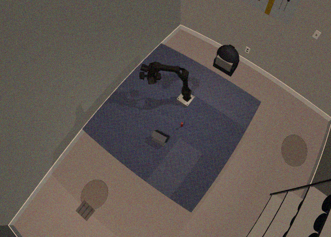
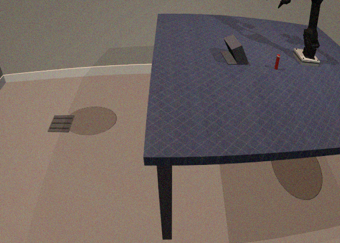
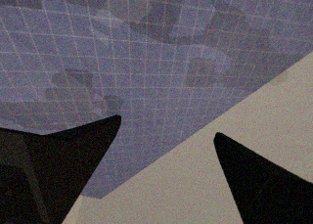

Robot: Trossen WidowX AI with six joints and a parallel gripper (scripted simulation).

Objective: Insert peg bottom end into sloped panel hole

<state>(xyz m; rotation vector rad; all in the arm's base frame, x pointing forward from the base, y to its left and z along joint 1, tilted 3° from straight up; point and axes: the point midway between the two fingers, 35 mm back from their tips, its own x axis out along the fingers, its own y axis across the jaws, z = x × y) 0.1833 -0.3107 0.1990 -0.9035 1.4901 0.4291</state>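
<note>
Right now my gripper tip is 5 cm short of the red peg, 47 cm to the right of it and 16 cm above it. The rest, counted from my gripper tip: grey sloped panel (26 cm ahead, 41 cm to the left, 17 cm below).
</note>
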